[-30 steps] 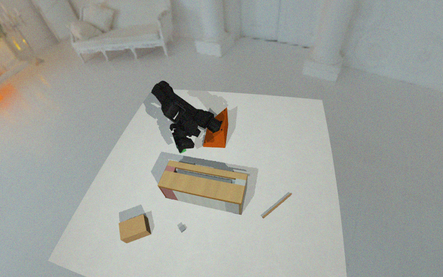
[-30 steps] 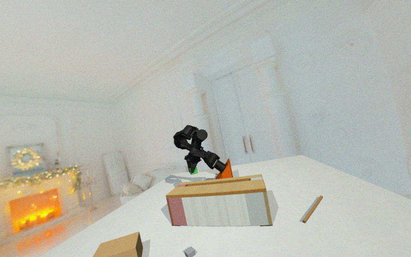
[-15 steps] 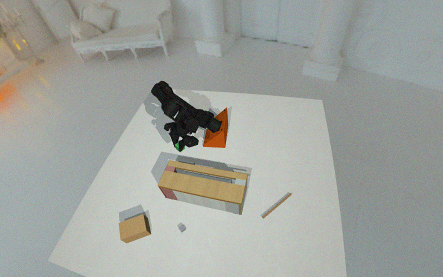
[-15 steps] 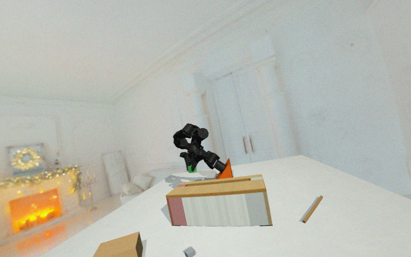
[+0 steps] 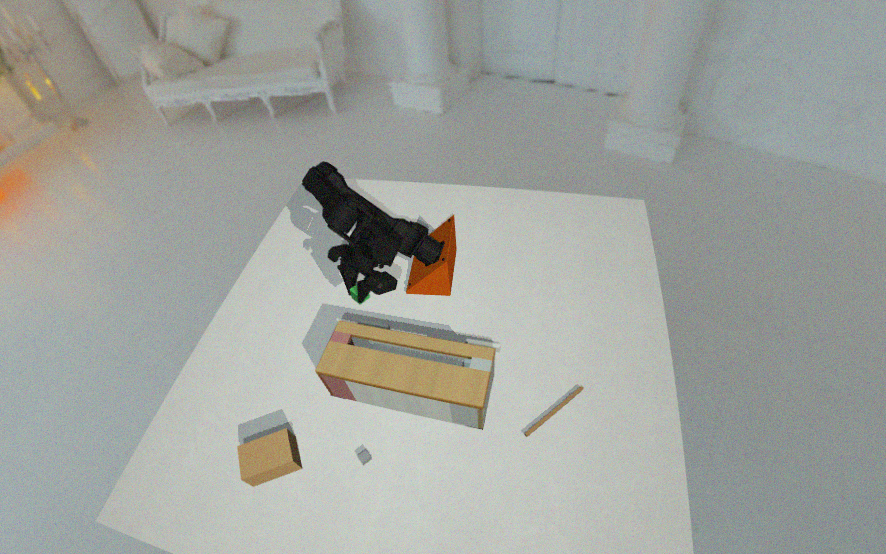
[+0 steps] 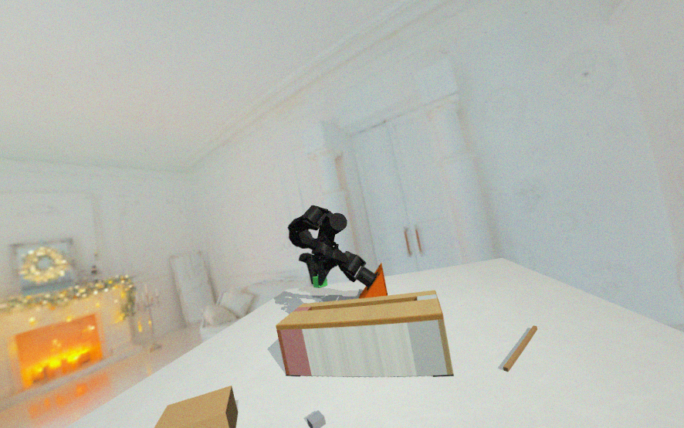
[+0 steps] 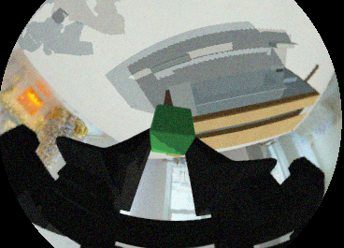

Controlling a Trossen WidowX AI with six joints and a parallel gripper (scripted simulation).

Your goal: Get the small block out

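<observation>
Now: gripper tip 1 cm to the right of the green block, 1 cm below it and 1 cm past it. Also, from my gripper tip: tan box (38 cm ahead, 14 cm below, 8 cm to the right); grey cube (30 cm ahead, 16 cm below, 12 cm to the left); wooden stick (51 cm to the left, 17 cm below, 8 cm ahead).
</observation>
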